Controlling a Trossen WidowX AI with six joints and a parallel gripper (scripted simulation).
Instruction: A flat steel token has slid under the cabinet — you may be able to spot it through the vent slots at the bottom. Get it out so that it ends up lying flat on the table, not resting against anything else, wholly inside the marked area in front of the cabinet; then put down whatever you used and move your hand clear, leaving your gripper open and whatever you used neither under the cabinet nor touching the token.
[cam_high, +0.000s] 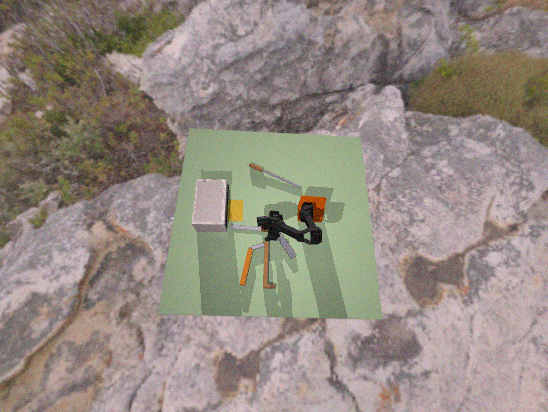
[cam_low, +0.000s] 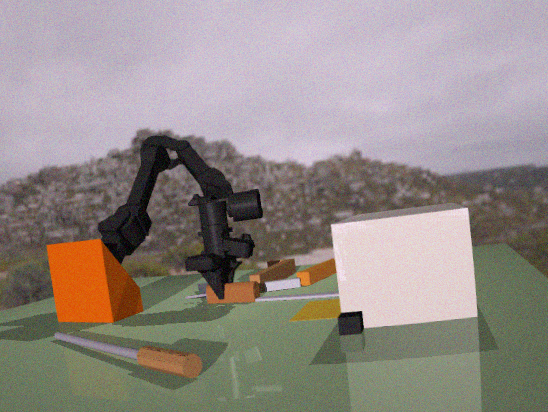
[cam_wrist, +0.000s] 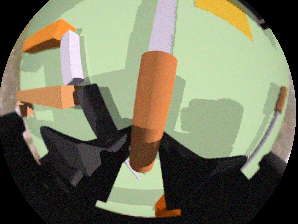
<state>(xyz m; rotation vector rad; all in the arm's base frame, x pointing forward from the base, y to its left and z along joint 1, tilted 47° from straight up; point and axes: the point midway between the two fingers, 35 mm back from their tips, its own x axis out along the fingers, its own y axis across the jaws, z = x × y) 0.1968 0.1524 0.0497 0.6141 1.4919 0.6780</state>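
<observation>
Right now my gripper tip is 100 mm to the right of the grey bar and 100 mm past it. Round my gripper tip: grey token (420 mm ahead, 60 mm to the right); orange bar (260 mm to the left, 130 mm ahead, 10 mm above).
</observation>
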